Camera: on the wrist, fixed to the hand. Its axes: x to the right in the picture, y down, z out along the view.
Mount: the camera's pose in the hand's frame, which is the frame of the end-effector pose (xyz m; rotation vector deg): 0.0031 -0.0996 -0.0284 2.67 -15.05 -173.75
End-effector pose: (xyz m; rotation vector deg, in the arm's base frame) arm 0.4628 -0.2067 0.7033 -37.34 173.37 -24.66
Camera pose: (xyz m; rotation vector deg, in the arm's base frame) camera 0.4979 -0.2876 0.7577 171.91 28.47 2.05
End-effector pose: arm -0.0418 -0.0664 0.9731 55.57 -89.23 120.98
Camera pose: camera 0.0096 -0.0065 1.0402 80.42 39.60 -19.86
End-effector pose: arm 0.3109 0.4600 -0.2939 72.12 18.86 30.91
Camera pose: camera 0.3190 0.4640 -0.3971 -13.67 79.74 -122.16
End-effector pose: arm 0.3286 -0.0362 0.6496 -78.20 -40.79 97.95
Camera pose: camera 0.3805 0.0153 0.7231 41.11 -74.31 -41.47
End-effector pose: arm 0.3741 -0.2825 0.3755 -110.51 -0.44 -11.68
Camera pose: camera 0.3629 -0.2733 0.4781 6.21 151.48 86.76
